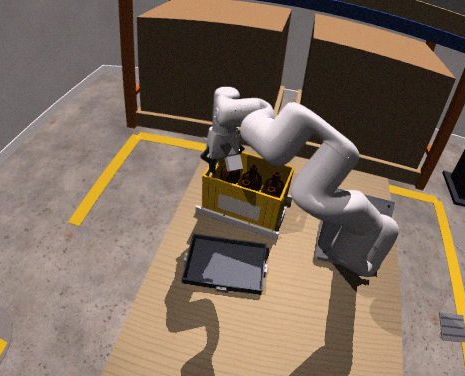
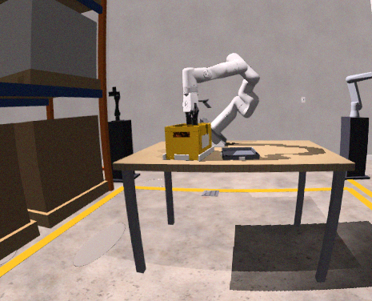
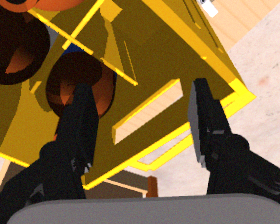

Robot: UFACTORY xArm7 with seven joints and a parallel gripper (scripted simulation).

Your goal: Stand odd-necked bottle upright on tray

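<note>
The yellow crate lies 9 cm behind my hand, 3 cm to the right of it and 11 cm below it. Also, from my hand: dark grey tray: 8 cm behind, 25 cm to the left, 18 cm below.
</note>
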